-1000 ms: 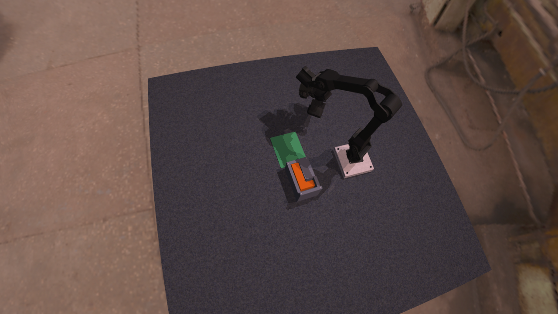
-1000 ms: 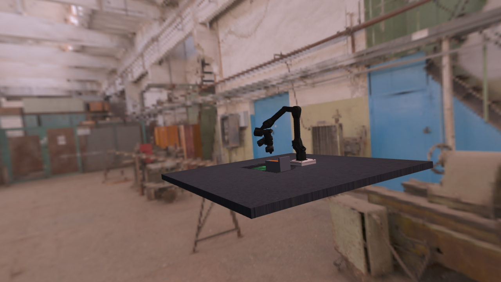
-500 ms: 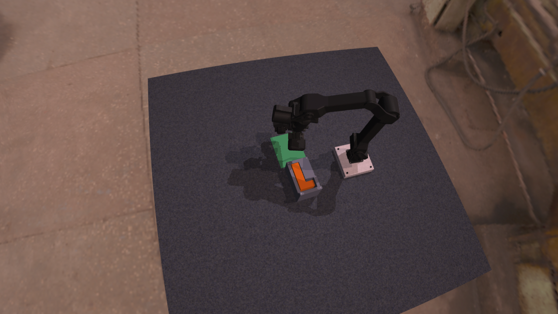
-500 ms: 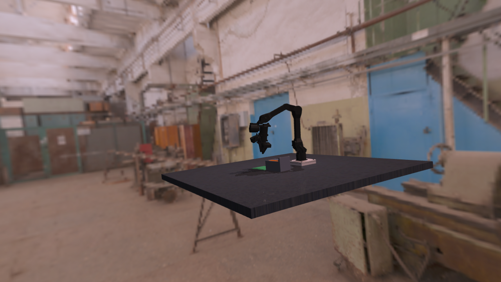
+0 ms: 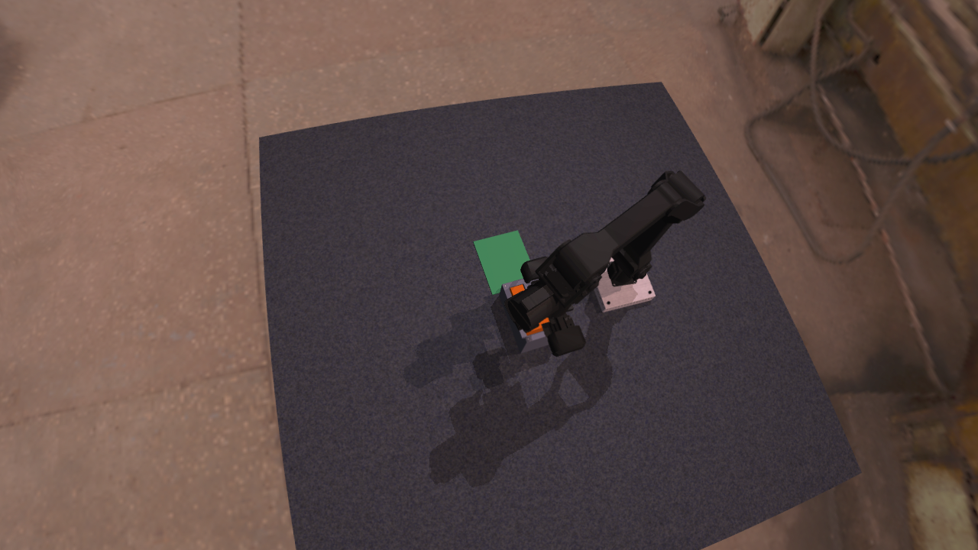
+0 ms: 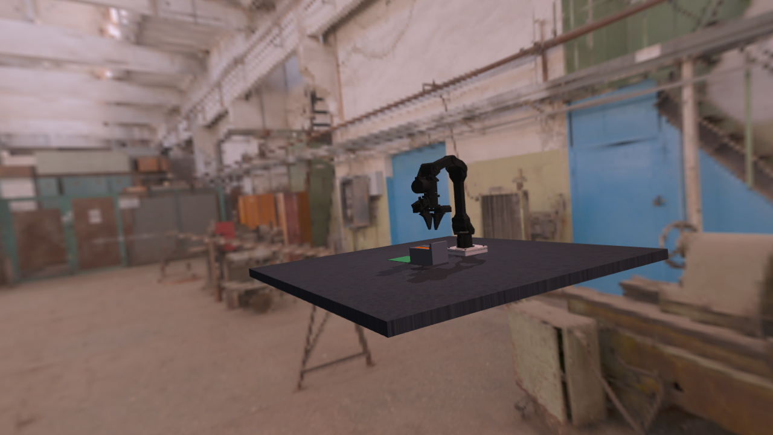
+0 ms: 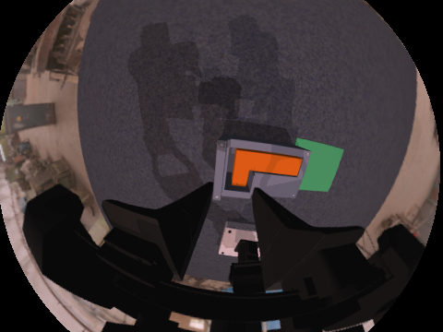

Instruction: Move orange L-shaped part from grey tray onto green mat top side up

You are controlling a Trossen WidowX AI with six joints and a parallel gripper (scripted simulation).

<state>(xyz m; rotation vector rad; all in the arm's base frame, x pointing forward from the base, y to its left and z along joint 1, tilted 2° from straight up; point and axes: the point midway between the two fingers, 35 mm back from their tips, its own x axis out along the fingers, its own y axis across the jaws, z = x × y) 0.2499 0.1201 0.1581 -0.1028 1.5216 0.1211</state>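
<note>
The orange L-shaped part lies 90 mm below my gripper tip and 50 mm to the right of it. From my gripper tip the other things lie so: green mat: 210 mm to the right, 160 mm below, 20 mm ahead.
</note>
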